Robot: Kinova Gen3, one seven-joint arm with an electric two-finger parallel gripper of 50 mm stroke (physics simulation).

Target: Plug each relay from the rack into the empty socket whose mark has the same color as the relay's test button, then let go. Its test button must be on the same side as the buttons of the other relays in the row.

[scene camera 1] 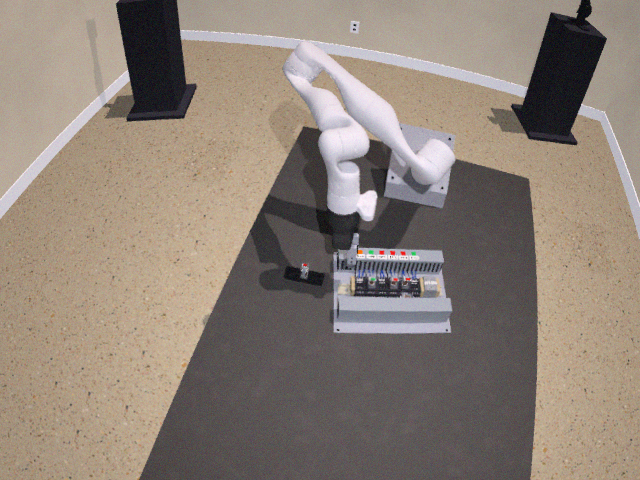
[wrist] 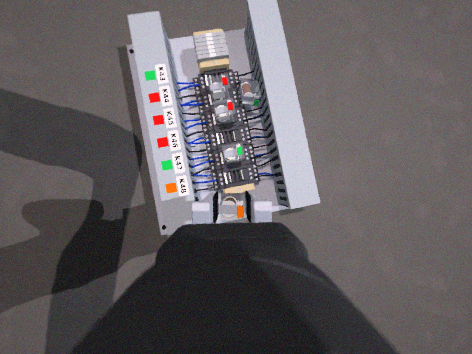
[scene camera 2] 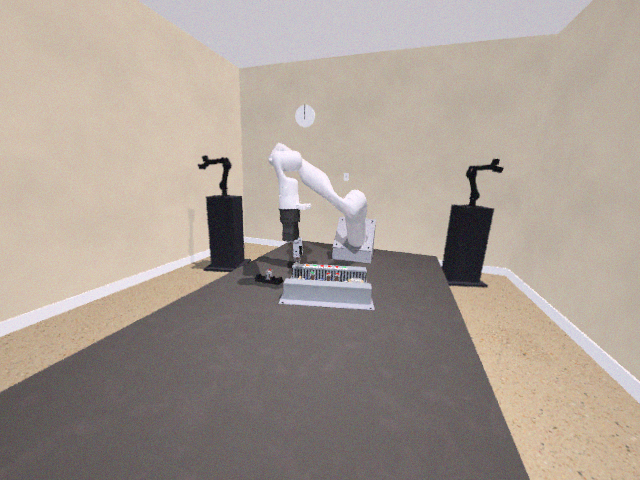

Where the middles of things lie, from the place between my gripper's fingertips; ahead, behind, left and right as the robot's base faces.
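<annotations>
That grey panel (scene camera 1: 338, 277) is 120 mm below my hand, and it's also 120 mm to the left of it and 20 mm ahead of it.
</annotations>
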